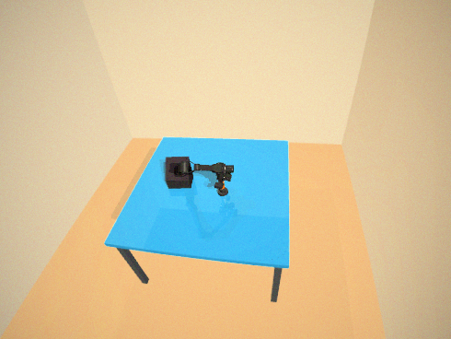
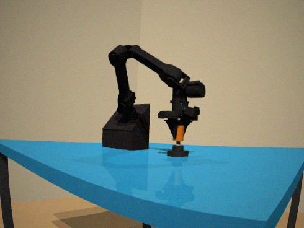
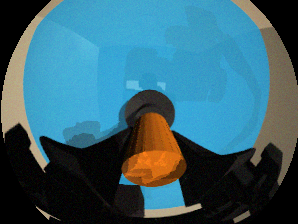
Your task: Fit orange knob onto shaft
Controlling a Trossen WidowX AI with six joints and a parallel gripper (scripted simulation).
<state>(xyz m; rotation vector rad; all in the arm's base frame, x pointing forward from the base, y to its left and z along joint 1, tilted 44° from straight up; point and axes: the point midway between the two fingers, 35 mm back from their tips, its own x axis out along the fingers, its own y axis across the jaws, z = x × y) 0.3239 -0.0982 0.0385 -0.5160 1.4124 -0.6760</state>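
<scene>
Right now my gripper tip is 30 mm below the orange knob. From my gripper tip the other things lie so: round pedestal (40 mm below).
</scene>
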